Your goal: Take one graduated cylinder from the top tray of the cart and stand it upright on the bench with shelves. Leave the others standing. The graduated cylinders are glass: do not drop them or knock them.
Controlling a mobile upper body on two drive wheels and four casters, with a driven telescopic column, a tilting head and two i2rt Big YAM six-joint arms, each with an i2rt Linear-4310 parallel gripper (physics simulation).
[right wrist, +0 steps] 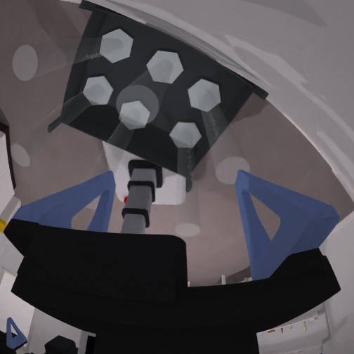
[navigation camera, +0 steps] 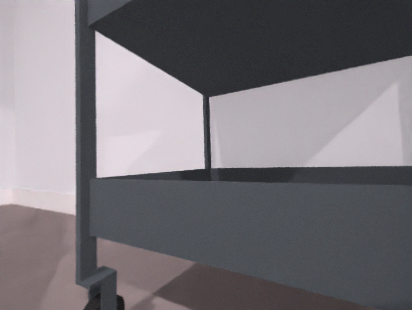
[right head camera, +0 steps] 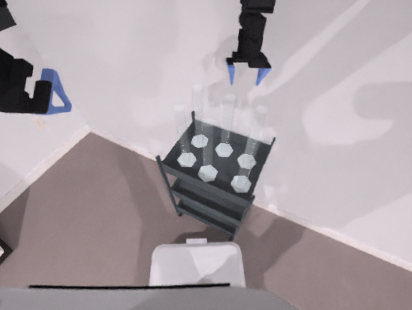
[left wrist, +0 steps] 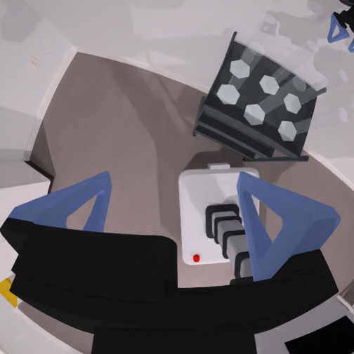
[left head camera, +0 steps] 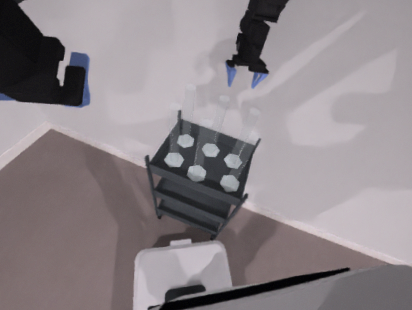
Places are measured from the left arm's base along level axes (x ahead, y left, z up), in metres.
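Where they show: left gripper, fingertip midpoint: (right head camera: 45,107) (left head camera: 55,98); right gripper, fingertip midpoint: (right head camera: 244,84) (left head camera: 240,87).
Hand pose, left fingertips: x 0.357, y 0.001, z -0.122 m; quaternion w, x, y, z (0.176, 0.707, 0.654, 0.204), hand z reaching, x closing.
After its pixels a point has its place.
Several clear graduated cylinders with pale hexagonal bases (left head camera: 185,141) @(y -0.264, x 0.740, z -0.674 m) (right head camera: 200,141) @(y -0.272, x 0.740, z -0.673 m) (left wrist: 240,69) (right wrist: 116,45) stand upright in two rows on the top tray of the dark grey cart (left head camera: 167,173) @(y -0.164, x 0.534, z -0.648 m) (right head camera: 180,173) @(y -0.178, x 0.526, z -0.642 m) (left wrist: 282,145) (right wrist: 165,152). My right gripper (left head camera: 243,86) @(y -0.435, x 0.664, z -0.290 m) (right head camera: 245,84) @(y -0.435, x 0.664, z -0.290 m) (left wrist: 338,45) (right wrist: 174,177) is open and empty. In the head views it shows beyond the cylinders' tops, apart from them. My left gripper (left wrist: 173,178) is open and empty, off to the left of the cart in the head views. I cannot clearly make out the bench with shelves.
The robot's white base (left head camera: 175,265) @(y -0.184, x 0.214, z -1.099 m) (right head camera: 197,260) @(y -0.230, x 0.225, z -1.099 m) (left wrist: 192,220) is close in front of the cart. Pale walls rise behind the cart. The cart's lower tray (navigation camera: 250,215) @(y -0.264, x 0.480, z -1.184 m) fills much of the navigation view. A white unit with small coloured items (right wrist: 295,327) shows at the lower right of the right wrist view.
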